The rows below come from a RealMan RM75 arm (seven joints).
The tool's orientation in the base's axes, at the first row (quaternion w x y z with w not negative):
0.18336, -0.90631, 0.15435, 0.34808
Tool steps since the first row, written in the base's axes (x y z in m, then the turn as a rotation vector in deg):
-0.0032, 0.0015, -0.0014, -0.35, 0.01, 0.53
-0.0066, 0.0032, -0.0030, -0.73, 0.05, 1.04
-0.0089, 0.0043, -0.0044, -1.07, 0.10, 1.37
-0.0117, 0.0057, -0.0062, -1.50, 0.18, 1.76
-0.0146, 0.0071, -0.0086, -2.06, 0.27, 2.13
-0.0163, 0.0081, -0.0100, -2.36, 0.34, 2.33
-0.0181, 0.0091, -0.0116, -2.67, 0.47, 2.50
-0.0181, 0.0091, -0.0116, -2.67, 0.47, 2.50
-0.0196, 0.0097, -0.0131, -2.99, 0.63, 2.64
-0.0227, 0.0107, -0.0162, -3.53, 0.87, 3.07
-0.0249, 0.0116, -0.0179, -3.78, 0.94, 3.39
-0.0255, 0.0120, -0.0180, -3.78, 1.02, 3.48
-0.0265, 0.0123, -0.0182, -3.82, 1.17, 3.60
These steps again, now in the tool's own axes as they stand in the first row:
-0.0015, 0.0003, 0.0035, -0.61, 0.01, -0.16
-0.0031, 0.0005, 0.0073, -1.24, 0.02, -0.28
-0.0039, 0.0008, 0.0100, -1.72, 0.04, -0.29
-0.0049, 0.0011, 0.0135, -2.30, 0.06, -0.27
-0.0055, 0.0016, 0.0174, -2.97, 0.12, -0.17
-0.0059, 0.0017, 0.0198, -3.33, 0.14, -0.10
-0.0063, 0.0019, 0.0224, -3.69, 0.11, 0.01
-0.0063, 0.0019, 0.0224, -3.69, 0.11, 0.01
-0.0064, 0.0023, 0.0246, -4.03, 0.07, 0.17
-0.0066, 0.0034, 0.0289, -4.75, -0.02, 0.29
-0.0071, 0.0039, 0.0318, -5.16, -0.05, 0.24
-0.0076, 0.0038, 0.0324, -5.23, -0.15, 0.22
-0.0082, 0.0040, 0.0332, -5.37, -0.29, 0.22

